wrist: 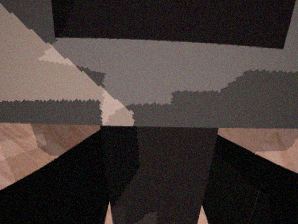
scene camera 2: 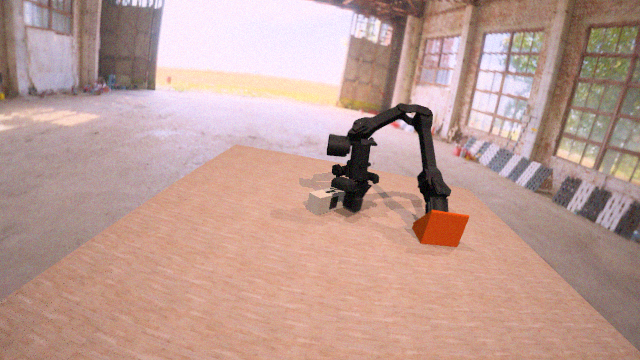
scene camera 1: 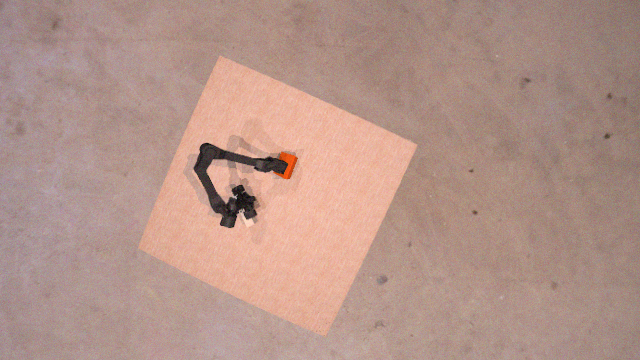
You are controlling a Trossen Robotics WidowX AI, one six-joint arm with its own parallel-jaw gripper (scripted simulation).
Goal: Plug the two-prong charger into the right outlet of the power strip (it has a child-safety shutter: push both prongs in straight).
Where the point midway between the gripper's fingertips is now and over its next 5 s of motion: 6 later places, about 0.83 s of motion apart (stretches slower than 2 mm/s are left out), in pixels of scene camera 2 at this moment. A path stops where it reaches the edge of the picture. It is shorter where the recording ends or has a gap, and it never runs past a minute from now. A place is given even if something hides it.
My gripper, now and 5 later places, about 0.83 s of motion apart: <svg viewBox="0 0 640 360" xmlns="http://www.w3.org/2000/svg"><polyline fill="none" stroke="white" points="353,206 352,205 353,206 358,208 366,212 364,184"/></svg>
